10 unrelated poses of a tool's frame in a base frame.
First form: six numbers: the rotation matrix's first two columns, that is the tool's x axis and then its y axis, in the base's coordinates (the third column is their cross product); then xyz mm.
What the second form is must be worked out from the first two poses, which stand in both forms.
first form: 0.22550, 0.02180, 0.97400, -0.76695, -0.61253, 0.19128, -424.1, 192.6, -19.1
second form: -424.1, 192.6, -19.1, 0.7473, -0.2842, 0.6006, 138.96
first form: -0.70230, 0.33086, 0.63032, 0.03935, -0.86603, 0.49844, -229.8, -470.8, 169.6
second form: -229.8, -470.8, 169.6, 0.3783, 0.2463, 0.8923, 170.60
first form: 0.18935, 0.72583, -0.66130, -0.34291, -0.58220, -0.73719, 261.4, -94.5, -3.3
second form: 261.4, -94.5, -3.3, -0.7084, -0.1661, 0.6860, 128.84
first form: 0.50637, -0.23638, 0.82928, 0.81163, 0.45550, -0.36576, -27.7, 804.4, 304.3
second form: -27.7, 804.4, 304.3, -0.6236, -0.5709, -0.5340, 78.92
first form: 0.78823, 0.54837, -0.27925, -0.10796, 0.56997, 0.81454, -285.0, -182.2, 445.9
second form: -285.0, -182.2, 445.9, 0.7914, 0.4910, 0.3641, 64.32
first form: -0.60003, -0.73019, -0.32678, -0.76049, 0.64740, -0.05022, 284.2, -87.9, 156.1
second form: 284.2, -87.9, 156.1, -0.4227, 0.9050, 0.0477, 161.48
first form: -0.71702, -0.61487, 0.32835, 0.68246, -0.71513, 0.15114, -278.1, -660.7, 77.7
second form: -278.1, -660.7, 77.7, -0.1370, -0.1409, -0.9805, 138.58
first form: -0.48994, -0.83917, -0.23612, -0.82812, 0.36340, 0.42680, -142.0, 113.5, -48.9
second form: -142.0, 113.5, -48.9, 0.5049, -0.8256, -0.2518, 178.74
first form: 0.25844, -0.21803, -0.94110, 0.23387, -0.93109, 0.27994, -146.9, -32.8, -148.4
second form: -146.9, -32.8, -148.4, 0.7849, 0.0052, -0.6197, 158.61
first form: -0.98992, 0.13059, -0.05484, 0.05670, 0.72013, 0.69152, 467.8, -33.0, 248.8
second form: 467.8, -33.0, 248.8, 0.0506, 0.9272, 0.3711, 174.29
